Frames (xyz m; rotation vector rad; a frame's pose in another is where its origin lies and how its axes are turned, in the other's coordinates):
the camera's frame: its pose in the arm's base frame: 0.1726 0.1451 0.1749 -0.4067 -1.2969 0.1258
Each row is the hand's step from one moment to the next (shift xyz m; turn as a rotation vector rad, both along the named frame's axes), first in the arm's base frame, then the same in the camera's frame.
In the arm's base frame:
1: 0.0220 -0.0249 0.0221 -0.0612 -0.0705 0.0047
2: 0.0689 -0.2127 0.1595 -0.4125 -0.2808 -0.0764
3: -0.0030 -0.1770 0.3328 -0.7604 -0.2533 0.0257
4: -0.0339 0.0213 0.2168 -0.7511 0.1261 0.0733
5: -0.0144 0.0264 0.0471 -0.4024 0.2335 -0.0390
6: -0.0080 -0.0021 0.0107 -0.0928 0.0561 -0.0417
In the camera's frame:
1: 0.0183 -0.0280 -0.0218 -0.0348 -0.0750 0.0436
2: 0.0967 -0.2446 -0.0791 -0.2714 -0.2872 0.3142
3: 0.2456 -0.2840 0.0338 -0.2657 -0.3457 0.6730
4: 0.1943 -0.0633 0.0828 -0.1002 -0.0116 0.7585
5: 0.0471 0.0054 0.0295 -0.0724 0.1752 0.4267
6: 0.0069 -0.0069 0.0094 -0.0457 0.0543 0.0920

